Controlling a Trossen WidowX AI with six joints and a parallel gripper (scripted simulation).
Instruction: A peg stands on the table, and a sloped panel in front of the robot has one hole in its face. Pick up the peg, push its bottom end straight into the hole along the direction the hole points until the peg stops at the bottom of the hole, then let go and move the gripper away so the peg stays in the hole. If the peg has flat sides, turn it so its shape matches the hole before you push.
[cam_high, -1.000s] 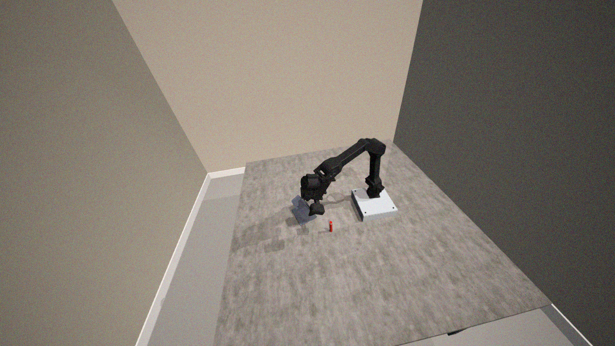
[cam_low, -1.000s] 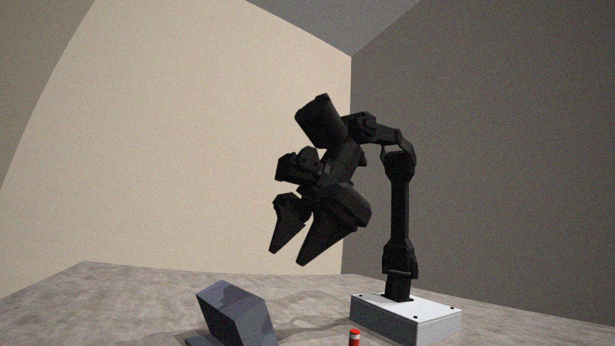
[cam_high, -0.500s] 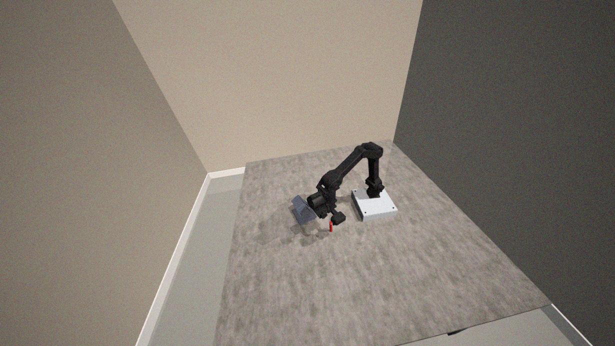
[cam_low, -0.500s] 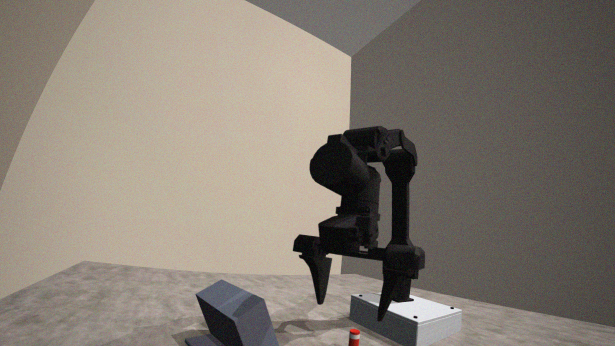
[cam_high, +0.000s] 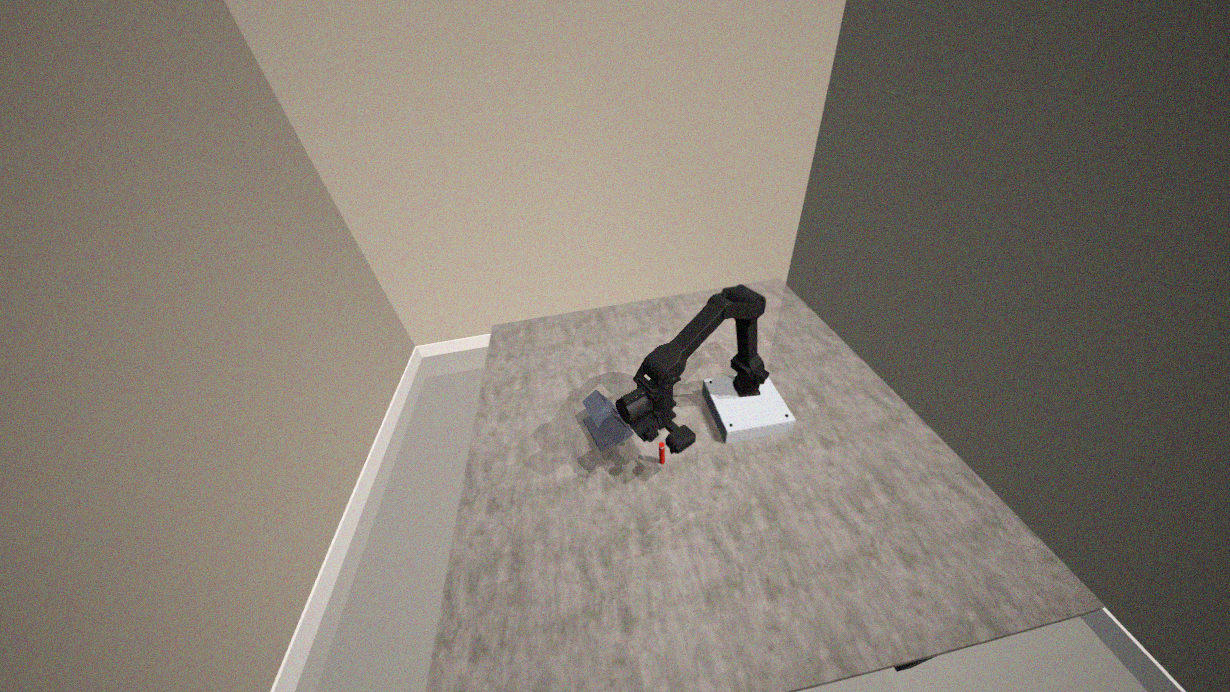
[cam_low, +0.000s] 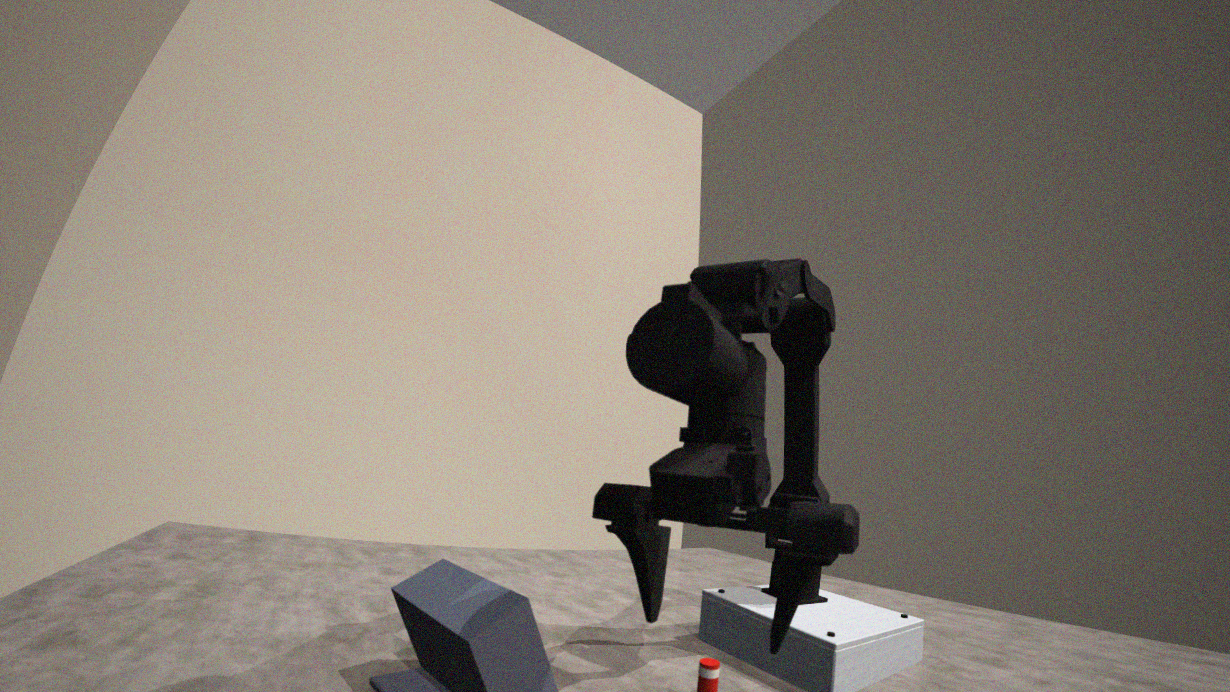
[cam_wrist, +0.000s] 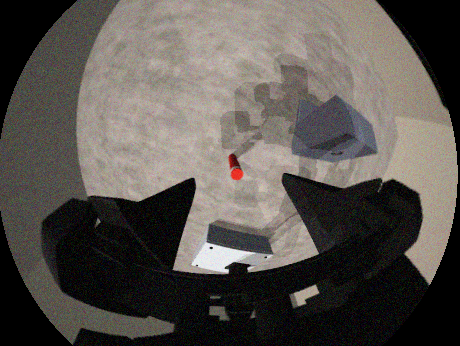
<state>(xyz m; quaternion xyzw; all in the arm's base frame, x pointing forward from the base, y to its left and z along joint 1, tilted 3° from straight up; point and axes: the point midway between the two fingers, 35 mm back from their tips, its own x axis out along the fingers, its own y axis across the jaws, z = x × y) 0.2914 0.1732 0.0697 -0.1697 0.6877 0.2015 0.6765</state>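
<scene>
Now: the red peg 4 cm below my gripper tip. The rest, counted from my gripper tip: blue-grey sloped panel: 14 cm to the right, 13 cm ahead, 5 cm below.
</scene>
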